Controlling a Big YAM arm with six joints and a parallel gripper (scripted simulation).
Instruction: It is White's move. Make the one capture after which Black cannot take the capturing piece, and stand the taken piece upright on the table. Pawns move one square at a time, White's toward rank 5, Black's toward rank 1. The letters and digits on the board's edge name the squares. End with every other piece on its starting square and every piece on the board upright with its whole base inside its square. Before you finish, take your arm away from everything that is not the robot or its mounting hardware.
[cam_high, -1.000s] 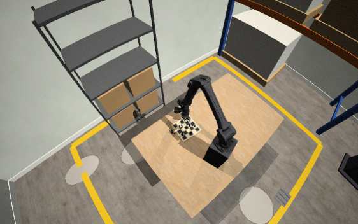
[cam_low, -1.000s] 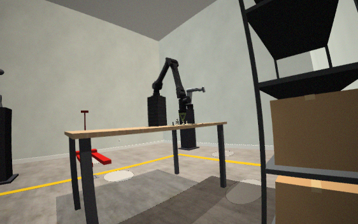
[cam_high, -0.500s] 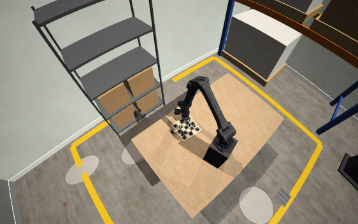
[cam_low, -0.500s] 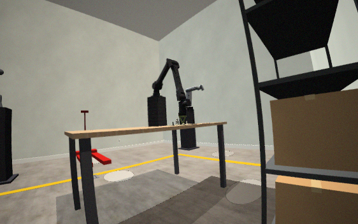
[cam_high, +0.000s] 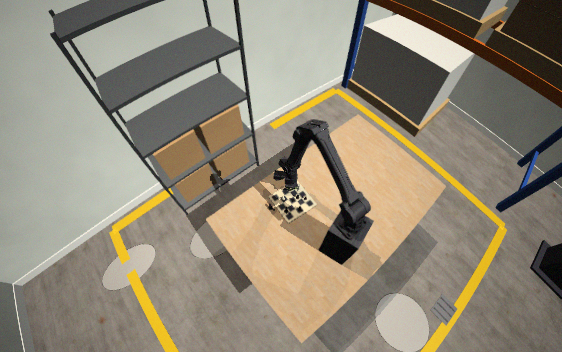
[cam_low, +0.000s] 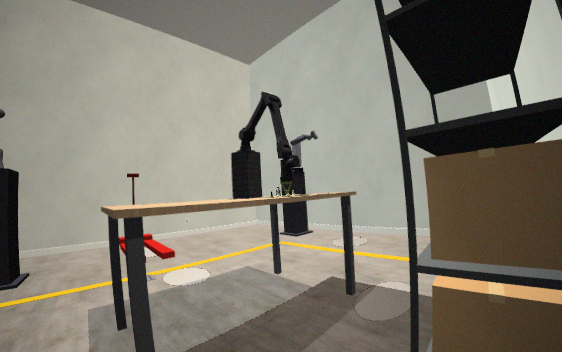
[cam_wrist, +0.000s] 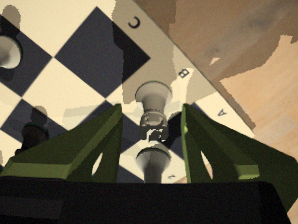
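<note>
Right now my hand is 30 mm past the white pawn and 80 mm to the right of it. Round my hand: black piece 110 mm behind, 120 mm to the left, 10 mm above; then chessboard 70 mm behind, 40 mm to the left, 20 mm below; then dark chess piece 30 mm behind, 180 mm to the left.
</note>
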